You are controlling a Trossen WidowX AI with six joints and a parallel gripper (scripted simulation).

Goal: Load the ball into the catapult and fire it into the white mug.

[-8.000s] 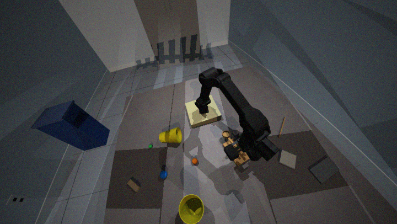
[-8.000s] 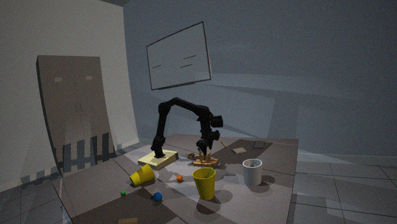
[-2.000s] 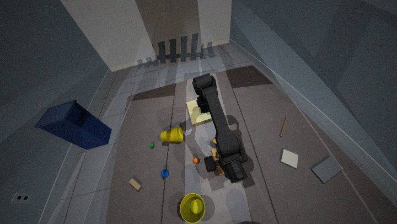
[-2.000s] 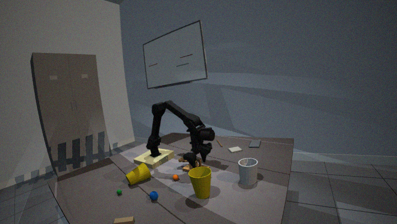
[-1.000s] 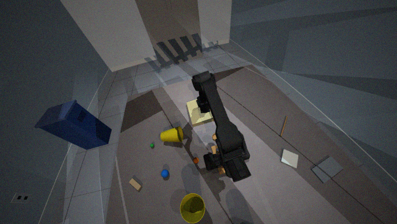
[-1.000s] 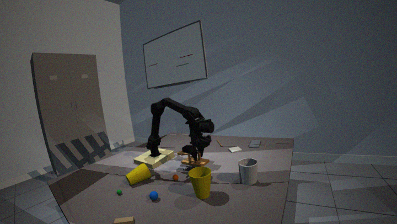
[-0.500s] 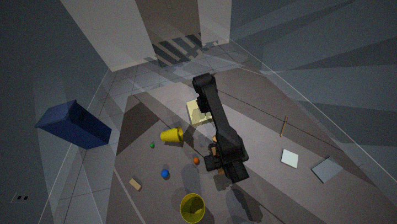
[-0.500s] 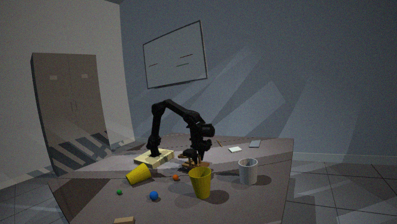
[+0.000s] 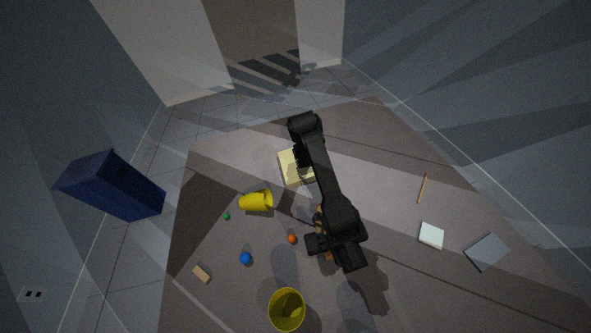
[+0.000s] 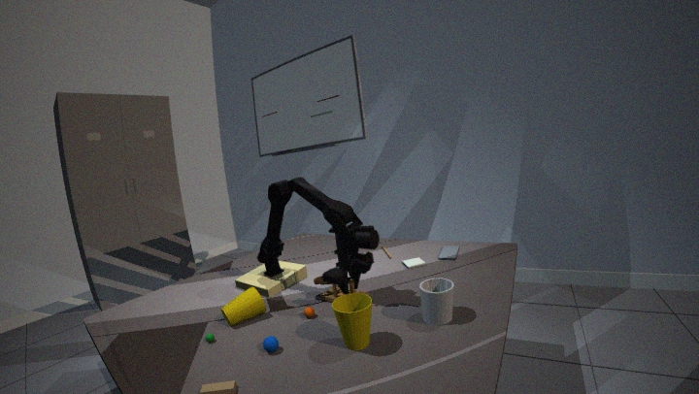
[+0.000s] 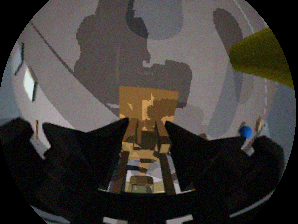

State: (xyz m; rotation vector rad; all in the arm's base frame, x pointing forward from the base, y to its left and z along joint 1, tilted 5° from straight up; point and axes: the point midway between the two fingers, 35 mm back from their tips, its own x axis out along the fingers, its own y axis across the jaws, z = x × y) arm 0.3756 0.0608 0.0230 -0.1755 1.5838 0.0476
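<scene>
Right now my gripper tip is 4 cm past the orange ball, 15 cm to the left of it and 2 cm above it. The rest, counted from my gripper tip: blue ball 2 cm ahead, 31 cm to the right, 1 cm below; white mug 28 cm ahead, 5 cm to the left; wooden catapult 7 cm behind, 1 cm to the left, 2 cm above.
</scene>
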